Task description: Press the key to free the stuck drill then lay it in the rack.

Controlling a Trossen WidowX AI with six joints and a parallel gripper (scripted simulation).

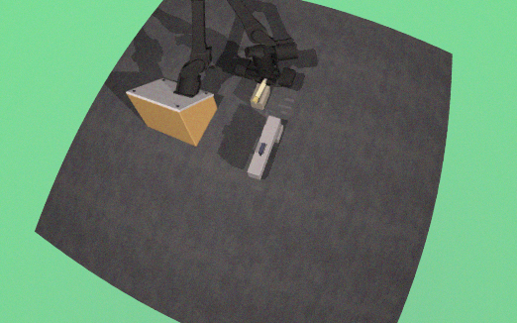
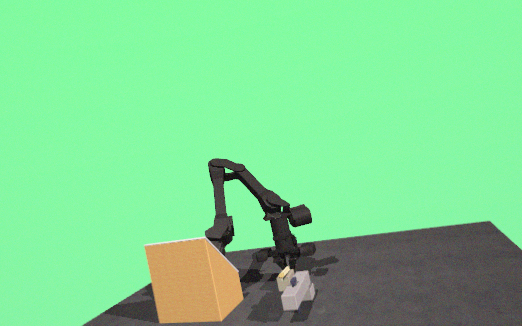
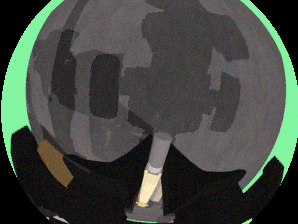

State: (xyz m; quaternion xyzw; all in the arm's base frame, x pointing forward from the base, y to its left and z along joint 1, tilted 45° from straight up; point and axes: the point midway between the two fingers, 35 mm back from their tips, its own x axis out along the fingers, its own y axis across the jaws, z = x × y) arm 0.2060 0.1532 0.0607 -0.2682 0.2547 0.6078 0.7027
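Right now the drill is 4 cm to the right of my gripper tip and 4 cm above it. Also, from my gripper tip: key (7 cm ahead, 25 cm to the right, 5 cm above); then grey housing block (7 cm ahead, 22 cm to the right, 4 cm above).
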